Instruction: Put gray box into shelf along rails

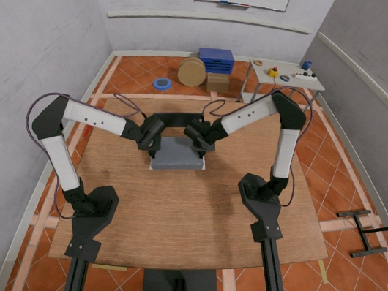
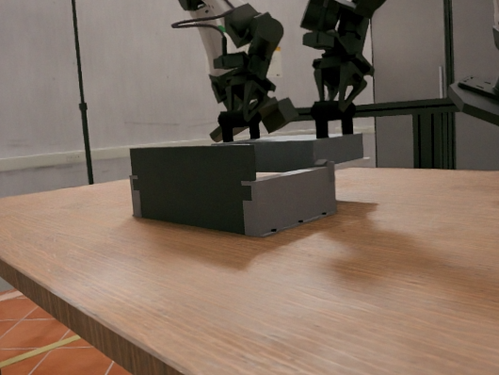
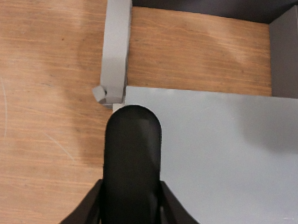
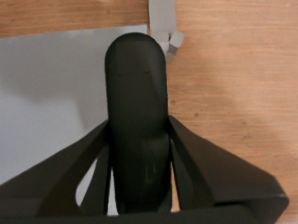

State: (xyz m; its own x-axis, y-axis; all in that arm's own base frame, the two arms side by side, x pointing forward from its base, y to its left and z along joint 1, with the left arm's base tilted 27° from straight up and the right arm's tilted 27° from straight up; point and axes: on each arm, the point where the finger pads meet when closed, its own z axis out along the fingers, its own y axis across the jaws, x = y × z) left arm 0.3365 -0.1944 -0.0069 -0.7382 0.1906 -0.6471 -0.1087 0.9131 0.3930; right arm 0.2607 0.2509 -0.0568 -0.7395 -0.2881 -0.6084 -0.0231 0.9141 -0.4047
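My left gripper is now 1 cm past the gray box, 12 cm to the left of it and 6 cm above it. The rest, counted from my left hand: dark back panel: 25 cm ahead, 14 cm to the right, 9 cm below.
Right now my right hand is 120 mm to the right of the gray box, 50 mm above it and 10 mm short of it. From my right hand the other things lie so: dark back panel (270 mm ahead, 100 mm to the left, 80 mm below).
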